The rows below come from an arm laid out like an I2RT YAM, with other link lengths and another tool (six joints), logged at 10 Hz.
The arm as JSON. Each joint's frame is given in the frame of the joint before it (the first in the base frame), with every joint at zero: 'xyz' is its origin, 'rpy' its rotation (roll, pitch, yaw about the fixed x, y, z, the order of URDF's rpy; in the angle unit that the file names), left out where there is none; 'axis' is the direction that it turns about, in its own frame. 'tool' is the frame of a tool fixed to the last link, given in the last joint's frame.
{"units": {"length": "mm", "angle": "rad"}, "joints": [
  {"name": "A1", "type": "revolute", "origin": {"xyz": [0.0, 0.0, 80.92]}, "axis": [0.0, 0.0, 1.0]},
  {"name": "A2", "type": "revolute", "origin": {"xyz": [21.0, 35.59, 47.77]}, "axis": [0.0, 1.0, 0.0]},
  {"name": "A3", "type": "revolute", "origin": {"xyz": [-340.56, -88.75, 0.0]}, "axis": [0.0, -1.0, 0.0]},
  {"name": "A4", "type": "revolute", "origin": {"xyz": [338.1, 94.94, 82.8]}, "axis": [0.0, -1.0, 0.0]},
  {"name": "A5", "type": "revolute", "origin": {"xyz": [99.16, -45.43, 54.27]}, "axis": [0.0, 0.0, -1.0]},
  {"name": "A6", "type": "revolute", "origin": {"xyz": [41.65, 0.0, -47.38]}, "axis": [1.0, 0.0, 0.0]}
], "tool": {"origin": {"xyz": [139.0, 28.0, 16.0], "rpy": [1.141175, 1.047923, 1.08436]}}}
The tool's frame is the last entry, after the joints.
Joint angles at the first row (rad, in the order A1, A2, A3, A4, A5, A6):
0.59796 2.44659 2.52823 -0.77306 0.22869 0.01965
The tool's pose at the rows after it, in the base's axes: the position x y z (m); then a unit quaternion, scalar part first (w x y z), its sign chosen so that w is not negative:
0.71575 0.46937 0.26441 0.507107 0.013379 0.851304 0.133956
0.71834 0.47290 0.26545 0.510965 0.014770 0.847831 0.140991
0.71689 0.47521 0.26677 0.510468 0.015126 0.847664 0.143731
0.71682 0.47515 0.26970 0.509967 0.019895 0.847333 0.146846
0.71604 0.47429 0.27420 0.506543 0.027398 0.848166 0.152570
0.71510 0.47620 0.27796 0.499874 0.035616 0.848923 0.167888
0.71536 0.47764 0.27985 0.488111 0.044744 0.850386 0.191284
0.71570 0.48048 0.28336 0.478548 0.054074 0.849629 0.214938
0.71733 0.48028 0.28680 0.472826 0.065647 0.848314 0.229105
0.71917 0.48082 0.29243 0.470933 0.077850 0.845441 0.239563
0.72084 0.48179 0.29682 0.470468 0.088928 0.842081 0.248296
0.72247 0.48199 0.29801 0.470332 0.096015 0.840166 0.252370
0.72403 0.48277 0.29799 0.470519 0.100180 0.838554 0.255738
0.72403 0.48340 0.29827 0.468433 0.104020 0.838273 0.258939
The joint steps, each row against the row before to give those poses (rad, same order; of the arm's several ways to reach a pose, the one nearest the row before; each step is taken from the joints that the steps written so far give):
-0.00114 0.04577 0.00228 0.02441 -0.02021 0.00457
0.00037 0.00574 0.00269 0.01869 -0.00649 0.00267
0.00268 0.00000 0.00267 -0.00114 -0.00267 0.00382
-0.00038 0.00000 0.00650 -0.00421 -0.00267 0.01030
-0.00191 -0.00005 0.01287 -0.01368 -0.00916 0.01755
-0.00305 0.00002 0.00728 -0.00345 -0.02822 0.02403
-0.00877 0.00000 0.00038 0.00419 -0.04998 0.02861
-0.00649 0.00000 -0.00001 0.01108 -0.04578 0.02937
-0.00572 0.00000 0.00192 0.00646 -0.02441 0.02785
-0.00229 0.00419 0.01410 0.00194 -0.01106 0.02747
-0.00076 0.00079 0.00385 0.00952 -0.00611 0.02479
-0.00077 0.00116 0.00005 0.00760 -0.00152 0.01488
-0.00037 0.00264 -0.00005 0.00841 -0.00190 0.00916
-0.00001 0.00034 -0.00010 0.00158 -0.00421 0.00991

